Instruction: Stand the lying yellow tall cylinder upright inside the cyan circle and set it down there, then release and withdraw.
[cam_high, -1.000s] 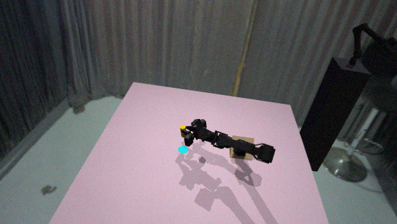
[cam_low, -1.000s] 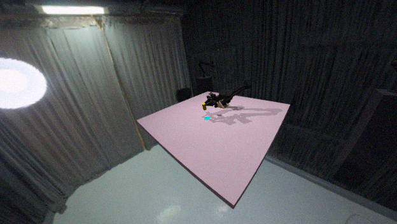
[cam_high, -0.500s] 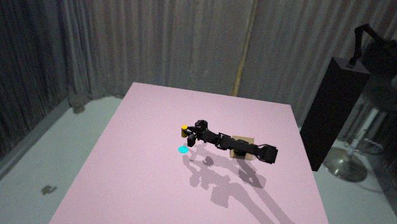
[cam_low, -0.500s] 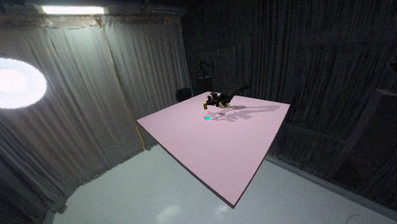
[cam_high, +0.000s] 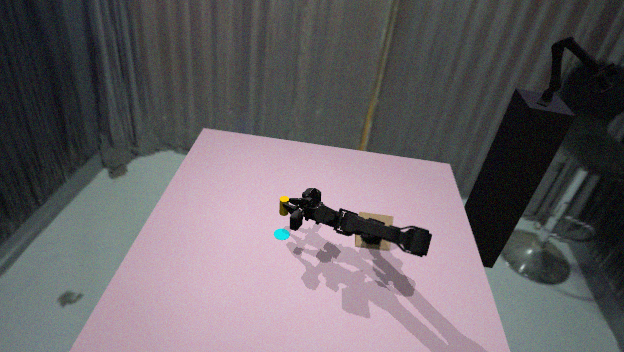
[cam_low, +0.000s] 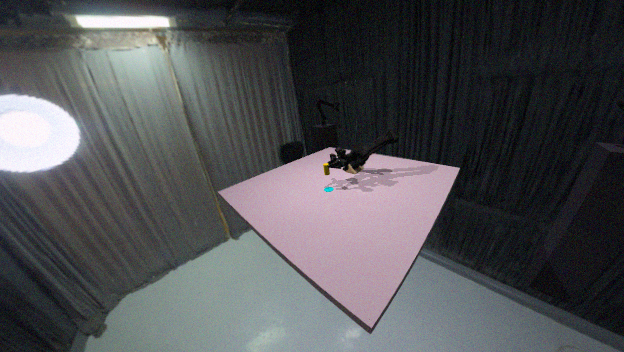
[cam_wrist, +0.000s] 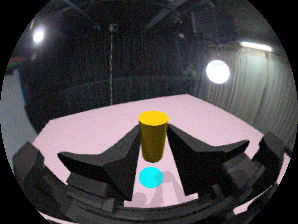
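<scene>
My gripper tip is now 16 cm above the cyan circle. Round my gripper tip: yellow tall cylinder 2 cm below.
</scene>
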